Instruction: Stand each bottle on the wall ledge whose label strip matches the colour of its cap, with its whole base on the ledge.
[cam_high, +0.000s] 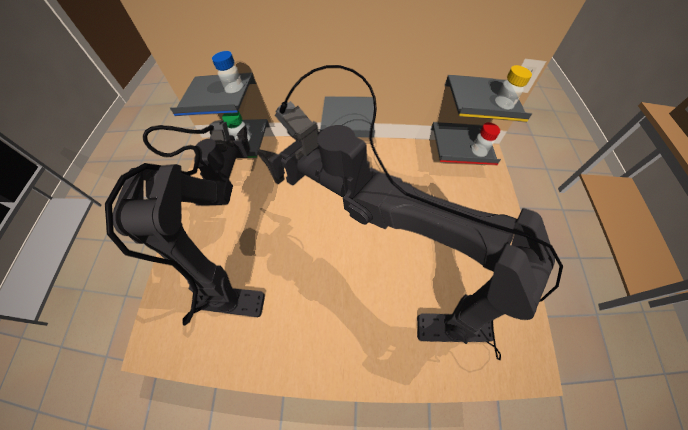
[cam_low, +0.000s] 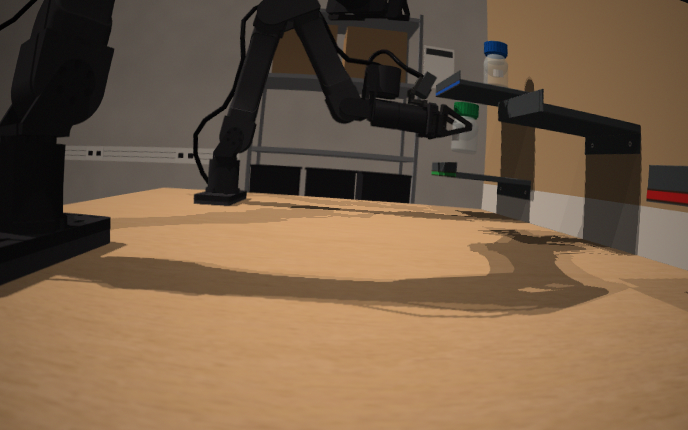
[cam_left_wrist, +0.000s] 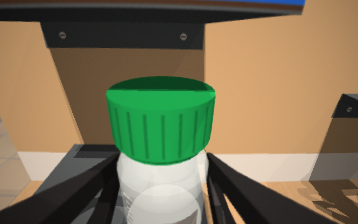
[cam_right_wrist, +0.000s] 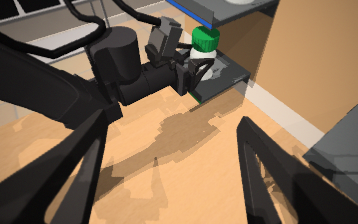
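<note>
Now: the blue-capped bottle 14 cm above my left hand and 7 cm ahead of it. From my left hand the other things lie so: green-capped bottle: 1 cm below; yellow-capped bottle: 78 cm to the right, 14 cm above, 8 cm ahead; red-capped bottle: 78 cm to the right, 8 cm ahead, 5 cm below.
</note>
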